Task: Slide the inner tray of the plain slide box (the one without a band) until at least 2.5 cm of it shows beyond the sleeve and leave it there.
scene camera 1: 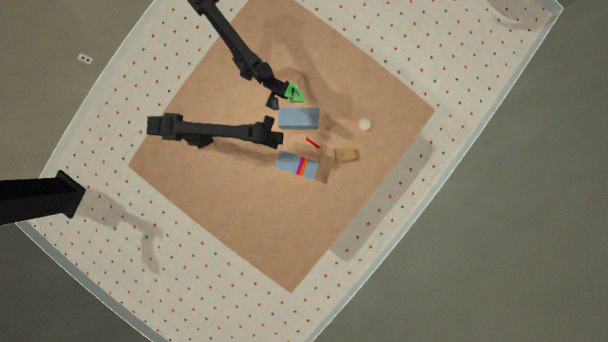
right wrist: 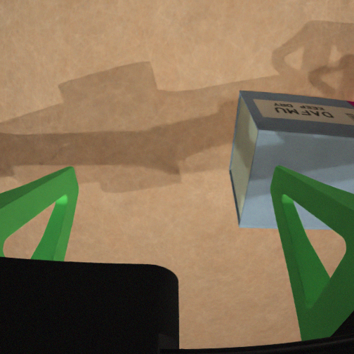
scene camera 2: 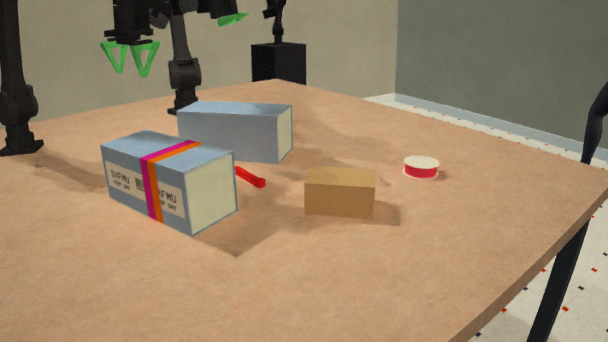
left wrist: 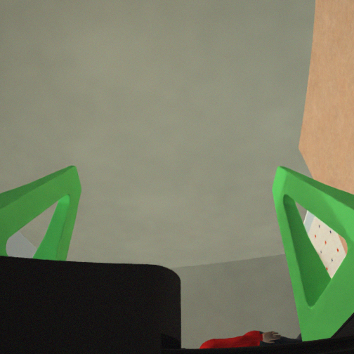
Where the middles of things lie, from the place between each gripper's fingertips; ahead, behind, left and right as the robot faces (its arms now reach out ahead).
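Labels:
My left gripper: 330 mm above the slide box (scene camera 2: 249, 129), 20 mm to the left of it, 30 mm past it. Red-and-white round tin (scene camera 2: 421, 167): far below my left hand, far ahead, a good way to the left. Tan block (scene camera 2: 328, 191): 350 mm below my left hand, 40 mm to the right, 350 mm ahead.
Slide box: 17 cm below my right hand, 23 cm to the left, 5 cm ahead. Red-and-white round tin: a good way below my right hand, far to the left, far ahead. Tan block: 19 cm below my right hand, 21 cm to the left, 43 cm ahead.

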